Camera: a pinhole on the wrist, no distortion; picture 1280 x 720 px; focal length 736.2 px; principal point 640.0 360.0 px. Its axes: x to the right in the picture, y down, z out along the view. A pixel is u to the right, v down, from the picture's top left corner.
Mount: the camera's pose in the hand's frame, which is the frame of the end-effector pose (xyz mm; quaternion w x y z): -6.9 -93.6 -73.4 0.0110 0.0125 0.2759 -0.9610
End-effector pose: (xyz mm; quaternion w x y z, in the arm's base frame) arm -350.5 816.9 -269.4 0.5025 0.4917 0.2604 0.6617
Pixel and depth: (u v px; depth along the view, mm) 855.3 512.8 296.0
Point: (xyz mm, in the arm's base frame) -95.3 815.5 -507.9
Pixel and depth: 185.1 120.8 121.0
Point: -253.1 912.9 -327.9
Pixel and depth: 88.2 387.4 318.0
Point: -63.3 1092.2 -332.1
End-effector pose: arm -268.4 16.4 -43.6 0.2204 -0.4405 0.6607 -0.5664
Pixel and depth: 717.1 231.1 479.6
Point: 156.1 -127.2 105.7
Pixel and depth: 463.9 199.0 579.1
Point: 154.2 -343.6 128.0
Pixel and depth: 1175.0 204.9 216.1
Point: -22.2 90.5 49.6
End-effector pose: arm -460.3 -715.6 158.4 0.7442 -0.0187 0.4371 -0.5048
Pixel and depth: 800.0 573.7 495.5
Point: -647.2 -969.4 623.8
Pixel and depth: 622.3 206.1 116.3
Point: -534.5 -792.0 249.4
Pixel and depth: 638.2 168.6 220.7
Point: -484.3 -845.4 330.9
